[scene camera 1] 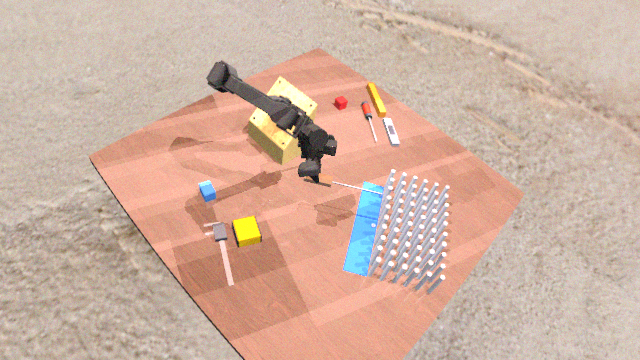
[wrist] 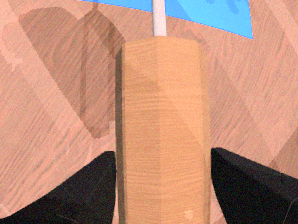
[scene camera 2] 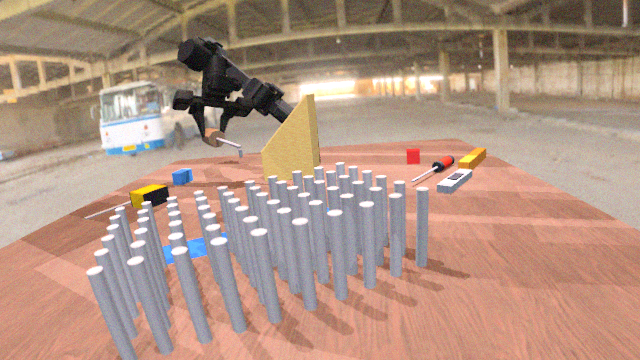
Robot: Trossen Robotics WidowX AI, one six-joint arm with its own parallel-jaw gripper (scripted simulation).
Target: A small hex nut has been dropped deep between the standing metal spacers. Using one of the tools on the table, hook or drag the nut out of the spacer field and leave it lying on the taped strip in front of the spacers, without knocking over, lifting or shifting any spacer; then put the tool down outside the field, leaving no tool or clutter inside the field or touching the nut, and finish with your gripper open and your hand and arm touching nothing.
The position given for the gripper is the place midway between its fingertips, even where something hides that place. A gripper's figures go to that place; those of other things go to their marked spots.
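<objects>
The gripper [scene camera 1: 318, 178] is at 124 cm from the lens, while a yellow block [scene camera 1: 246, 230] sits 125 cm from the lens.
</objects>
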